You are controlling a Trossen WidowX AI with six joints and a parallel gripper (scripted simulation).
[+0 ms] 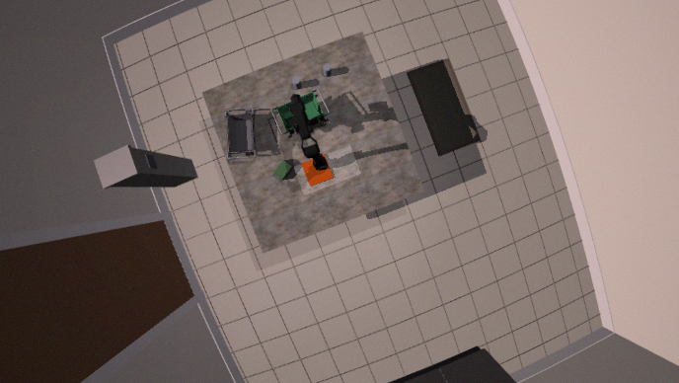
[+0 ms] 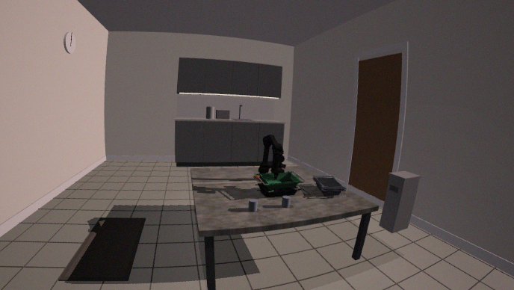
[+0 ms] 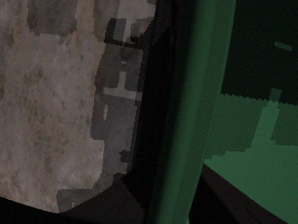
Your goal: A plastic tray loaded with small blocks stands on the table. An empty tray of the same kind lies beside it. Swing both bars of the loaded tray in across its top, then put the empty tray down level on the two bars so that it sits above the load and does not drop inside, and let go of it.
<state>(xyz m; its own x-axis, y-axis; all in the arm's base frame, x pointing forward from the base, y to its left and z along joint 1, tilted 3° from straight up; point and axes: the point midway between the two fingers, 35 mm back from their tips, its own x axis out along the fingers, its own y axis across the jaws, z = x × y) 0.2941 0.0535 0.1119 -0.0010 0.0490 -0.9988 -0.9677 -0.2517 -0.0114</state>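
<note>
The green tray lies 8 cm ahead of my gripper tip, 2 cm to the left of it and 2 cm above it. From my gripper tip the other things lie so: green block: 28 cm behind, 22 cm to the left, 8 cm below.
</note>
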